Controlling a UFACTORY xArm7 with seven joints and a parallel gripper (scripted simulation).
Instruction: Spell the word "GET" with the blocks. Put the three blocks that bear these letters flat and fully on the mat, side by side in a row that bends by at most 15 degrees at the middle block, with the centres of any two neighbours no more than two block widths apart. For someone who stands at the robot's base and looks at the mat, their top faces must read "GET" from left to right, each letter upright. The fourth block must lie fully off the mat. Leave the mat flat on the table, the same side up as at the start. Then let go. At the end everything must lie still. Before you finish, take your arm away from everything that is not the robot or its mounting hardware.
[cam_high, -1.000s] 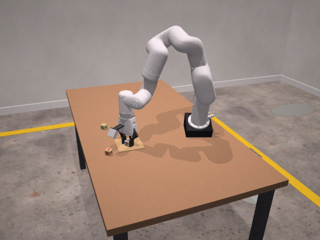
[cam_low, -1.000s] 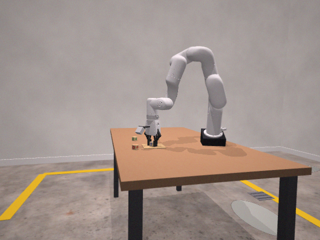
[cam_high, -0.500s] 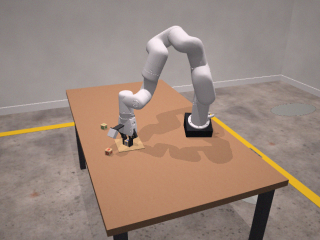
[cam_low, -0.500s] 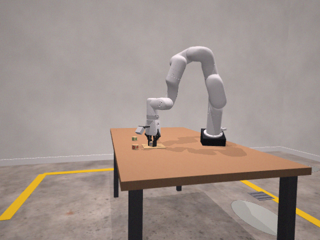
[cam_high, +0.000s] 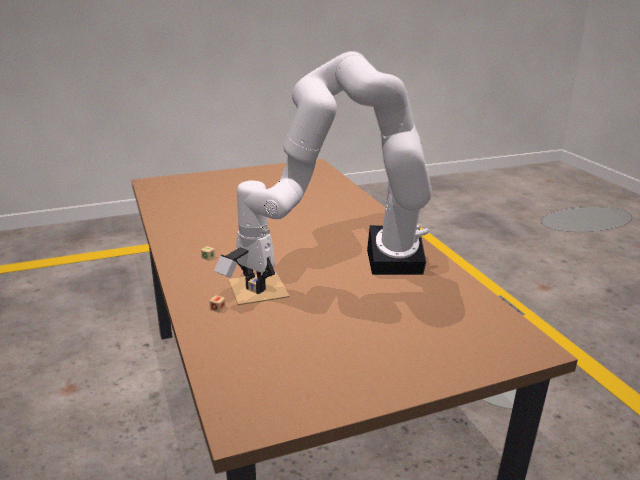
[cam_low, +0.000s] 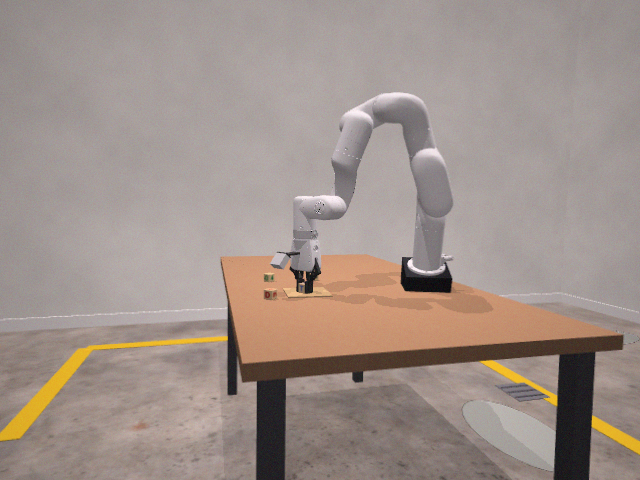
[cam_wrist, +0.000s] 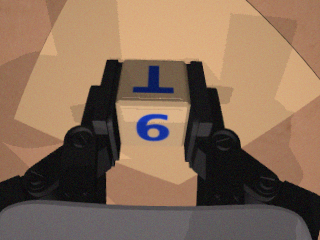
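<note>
Right now my hand is 1 cm past the tan mat, 1 cm to the left of it and 2 cm above it. Also, from my hand: green-lettered block (8 cm ahead, 24 cm to the right, 1 cm below); black-lettered block (9 cm behind, 23 cm to the right, 1 cm below); red-lettered block (12 cm ahead, 5 cm to the left, 1 cm below).
</note>
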